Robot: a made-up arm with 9 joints.
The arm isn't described. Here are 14 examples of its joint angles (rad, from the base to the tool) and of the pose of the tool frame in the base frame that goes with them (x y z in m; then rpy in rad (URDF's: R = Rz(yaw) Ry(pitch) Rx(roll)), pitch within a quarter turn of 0, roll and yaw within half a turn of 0).
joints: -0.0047 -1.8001 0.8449 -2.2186 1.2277 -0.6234 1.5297 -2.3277 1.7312
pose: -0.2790 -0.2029 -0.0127 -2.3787 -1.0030 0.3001
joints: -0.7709 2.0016 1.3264 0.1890 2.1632 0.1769 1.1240 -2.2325 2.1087
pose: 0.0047 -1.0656 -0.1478 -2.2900 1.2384 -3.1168
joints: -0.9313 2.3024 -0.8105 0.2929 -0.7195 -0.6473 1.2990 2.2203 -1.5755
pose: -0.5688 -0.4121 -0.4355 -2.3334 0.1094 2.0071
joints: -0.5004 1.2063 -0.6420 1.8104 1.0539 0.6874 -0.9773 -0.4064 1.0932
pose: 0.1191 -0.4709 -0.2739 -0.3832 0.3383 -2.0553
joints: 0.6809 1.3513 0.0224 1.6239 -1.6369 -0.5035 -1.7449 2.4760 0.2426
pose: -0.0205 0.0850 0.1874 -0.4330 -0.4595 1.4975
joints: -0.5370 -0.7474 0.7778 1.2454 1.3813 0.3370 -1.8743 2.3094 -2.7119
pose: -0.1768 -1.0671 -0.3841 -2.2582 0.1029 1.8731
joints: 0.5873 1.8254 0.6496 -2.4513 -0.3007 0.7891 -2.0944 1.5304 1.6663
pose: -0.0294 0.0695 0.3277 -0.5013 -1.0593 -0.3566
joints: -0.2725 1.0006 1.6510 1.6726 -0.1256 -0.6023 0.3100 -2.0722 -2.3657
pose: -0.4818 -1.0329 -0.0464 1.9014 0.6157 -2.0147
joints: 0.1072 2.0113 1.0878 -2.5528 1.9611 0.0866 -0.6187 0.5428 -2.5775
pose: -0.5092 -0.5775 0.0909 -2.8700 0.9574 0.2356
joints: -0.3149 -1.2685 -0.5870 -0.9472 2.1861 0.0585 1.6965 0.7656 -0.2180
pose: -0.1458 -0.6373 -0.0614 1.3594 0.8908 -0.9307
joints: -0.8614 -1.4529 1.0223 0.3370 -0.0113 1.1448 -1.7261 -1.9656 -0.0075
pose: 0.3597 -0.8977 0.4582 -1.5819 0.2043 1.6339
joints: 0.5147 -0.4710 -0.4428 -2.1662 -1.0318 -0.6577 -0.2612 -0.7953 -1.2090
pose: -0.0466 -0.0985 -0.1247 0.1850 -0.5992 0.2371
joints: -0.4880 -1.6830 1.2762 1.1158 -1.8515 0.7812 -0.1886 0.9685 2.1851
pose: -0.2033 -0.6584 0.5464 -0.0825 -0.3635 0.1920
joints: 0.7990 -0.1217 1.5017 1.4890 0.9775 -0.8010 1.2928 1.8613 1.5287
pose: -0.2225 -0.9149 0.3849 0.5564 -0.1869 0.6145
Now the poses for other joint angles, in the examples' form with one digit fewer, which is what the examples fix.
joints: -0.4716 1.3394 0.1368 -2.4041 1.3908 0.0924 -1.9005 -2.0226 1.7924
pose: 0.403 -0.676 0.249 -2.669 -0.670 -0.911
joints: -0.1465 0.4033 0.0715 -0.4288 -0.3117 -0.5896 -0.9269 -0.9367 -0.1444
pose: -0.161 -0.266 0.218 -2.966 -0.133 -2.828
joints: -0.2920 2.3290 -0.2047 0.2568 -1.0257 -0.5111 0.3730 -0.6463 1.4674
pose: -0.149 -0.172 -0.448 -2.561 0.473 -1.976
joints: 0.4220 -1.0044 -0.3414 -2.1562 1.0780 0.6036 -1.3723 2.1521 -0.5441
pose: -0.034 -0.712 -0.442 1.255 0.756 1.307
